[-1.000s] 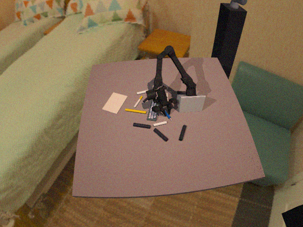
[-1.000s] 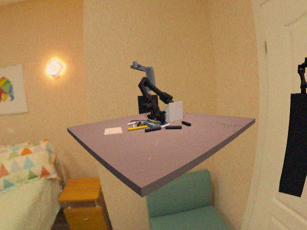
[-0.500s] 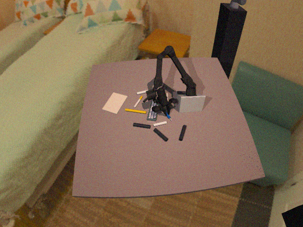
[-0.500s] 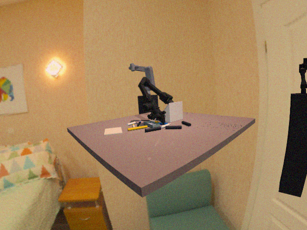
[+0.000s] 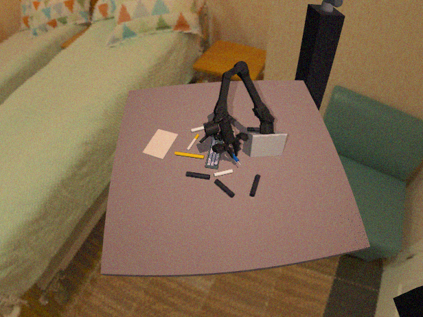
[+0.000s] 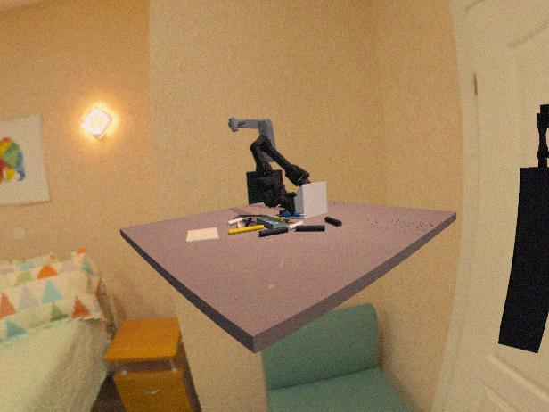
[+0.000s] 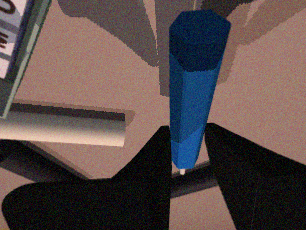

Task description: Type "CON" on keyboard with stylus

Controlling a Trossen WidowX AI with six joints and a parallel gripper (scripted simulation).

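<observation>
The yellow marker lies 230 mm ahead of my gripper tip, 80 mm to the right of it and 30 mm below it. From my gripper tip the other things lie so: blue stylus: 10 mm behind, 20 mm to the left; white card: 380 mm ahead, 200 mm to the right, 40 mm below.
</observation>
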